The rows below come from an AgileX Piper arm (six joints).
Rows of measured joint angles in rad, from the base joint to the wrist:
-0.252 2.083 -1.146 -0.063 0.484 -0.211
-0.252 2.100 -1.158 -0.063 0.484 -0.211
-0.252 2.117 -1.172 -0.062 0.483 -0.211
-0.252 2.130 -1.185 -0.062 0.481 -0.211
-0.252 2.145 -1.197 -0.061 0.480 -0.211
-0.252 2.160 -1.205 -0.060 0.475 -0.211
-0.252 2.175 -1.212 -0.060 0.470 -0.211
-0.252 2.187 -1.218 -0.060 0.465 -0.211
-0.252 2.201 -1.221 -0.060 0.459 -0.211
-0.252 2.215 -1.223 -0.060 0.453 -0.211
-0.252 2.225 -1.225 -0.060 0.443 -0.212
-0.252 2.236 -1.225 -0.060 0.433 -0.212
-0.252 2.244 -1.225 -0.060 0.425 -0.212
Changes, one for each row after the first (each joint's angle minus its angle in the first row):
0.000 0.017 -0.012 0.000 0.000 0.000
0.000 0.034 -0.026 0.001 -0.001 0.000
0.000 0.047 -0.039 0.001 -0.003 0.000
0.000 0.062 -0.051 0.002 -0.004 0.000
0.000 0.077 -0.059 0.003 -0.009 0.000
0.000 0.092 -0.066 0.003 -0.014 0.000
0.000 0.104 -0.072 0.003 -0.019 0.000
0.000 0.118 -0.075 0.003 -0.025 0.000
0.000 0.132 -0.077 0.003 -0.031 0.000
0.000 0.142 -0.079 0.003 -0.041 -0.001
0.000 0.153 -0.079 0.003 -0.051 -0.001
0.000 0.161 -0.079 0.003 -0.059 -0.001

